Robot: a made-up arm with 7 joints.
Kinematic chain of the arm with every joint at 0, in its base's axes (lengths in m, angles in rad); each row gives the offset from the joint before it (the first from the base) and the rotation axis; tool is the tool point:
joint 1: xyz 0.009 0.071 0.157 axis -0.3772 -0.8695 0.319
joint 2: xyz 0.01 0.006 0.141 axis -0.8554 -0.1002 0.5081
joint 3: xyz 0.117 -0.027 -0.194 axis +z
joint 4: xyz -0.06 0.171 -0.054 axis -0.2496 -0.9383 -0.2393
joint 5: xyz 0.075 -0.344 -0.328 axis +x
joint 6: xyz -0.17 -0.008 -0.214 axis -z
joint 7: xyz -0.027 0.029 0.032 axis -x
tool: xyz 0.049 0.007 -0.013
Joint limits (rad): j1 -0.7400..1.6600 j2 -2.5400..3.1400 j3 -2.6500..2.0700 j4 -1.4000..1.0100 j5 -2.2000..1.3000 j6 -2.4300..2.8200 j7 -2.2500..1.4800
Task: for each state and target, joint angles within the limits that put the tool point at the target. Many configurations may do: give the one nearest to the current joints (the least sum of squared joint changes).
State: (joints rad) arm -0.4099 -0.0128 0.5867 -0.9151 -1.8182 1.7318 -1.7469
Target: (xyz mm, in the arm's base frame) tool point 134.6 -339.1 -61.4
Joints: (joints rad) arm 0.1431 0.1753 0.3929 -0.9570 -2.2000 1.9400 -1.7549
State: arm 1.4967 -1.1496 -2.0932 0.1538 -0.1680 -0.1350 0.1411
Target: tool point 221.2 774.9 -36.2
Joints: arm 1.4126 -1.2449 -2.2179 0.0051 0.0710 -0.1559 0.1169
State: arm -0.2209 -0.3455 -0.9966 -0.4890 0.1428 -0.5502 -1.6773
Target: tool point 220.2 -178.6 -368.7
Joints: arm 0.4832 0.2590 -0.8585 -0.0428 -0.0464 -0.5072 -1.6235
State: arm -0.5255 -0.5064 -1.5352 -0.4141 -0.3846 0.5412 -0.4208
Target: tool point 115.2 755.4 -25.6
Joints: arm -0.6258 -0.5840 -1.5062 -0.7309 -0.1114 0.4849 -0.4907
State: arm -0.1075 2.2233 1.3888 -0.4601 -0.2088 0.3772 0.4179
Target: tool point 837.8 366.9 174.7
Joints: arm -0.4932 2.7532 1.9154 -1.0774 0.0633 0.3127 0.4038
